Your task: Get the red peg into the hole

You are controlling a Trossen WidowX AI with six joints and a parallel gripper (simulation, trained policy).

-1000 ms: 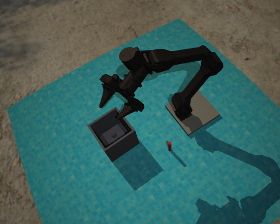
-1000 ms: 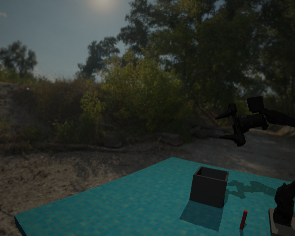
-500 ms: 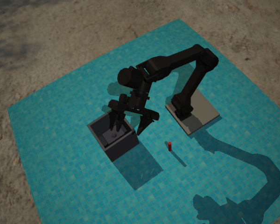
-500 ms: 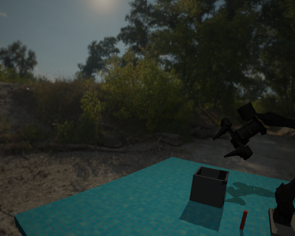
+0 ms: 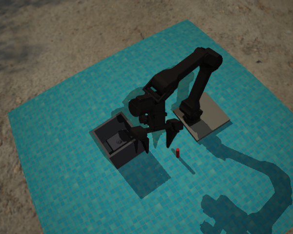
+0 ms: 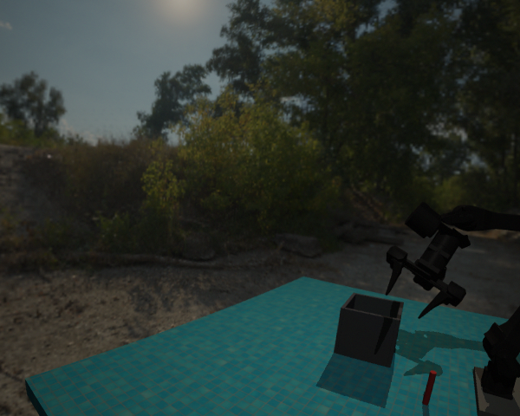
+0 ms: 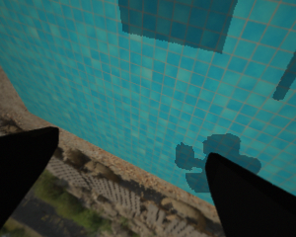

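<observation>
My gripper tip is 18 cm above the red peg, 9 cm past it and 2 cm to the left of it. The rest, counted from my gripper tip: plate (19 cm to the right, 17 cm below, 10 cm ahead).
</observation>
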